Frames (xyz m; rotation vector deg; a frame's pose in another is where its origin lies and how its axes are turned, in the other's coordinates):
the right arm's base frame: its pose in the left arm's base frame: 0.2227 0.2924 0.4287 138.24 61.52 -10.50
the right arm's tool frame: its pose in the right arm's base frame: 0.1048 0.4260 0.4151 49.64 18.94 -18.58
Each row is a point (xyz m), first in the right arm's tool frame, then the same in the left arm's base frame.
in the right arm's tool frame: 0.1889 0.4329 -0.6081
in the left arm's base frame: 1.3154 -0.2483 0.5161
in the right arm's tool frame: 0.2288 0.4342 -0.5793
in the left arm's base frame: 1.3234 -0.2065 0.4913
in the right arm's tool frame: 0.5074 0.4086 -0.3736
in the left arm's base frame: 1.3506 0.1004 0.3311
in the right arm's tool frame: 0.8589 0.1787 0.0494
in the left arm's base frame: 1.1638 0.6098 0.0843
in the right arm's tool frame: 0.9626 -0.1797 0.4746
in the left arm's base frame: 0.7584 0.9550 -0.1067
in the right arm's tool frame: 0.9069 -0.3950 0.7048
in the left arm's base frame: 0.4688 1.0525 -0.2021
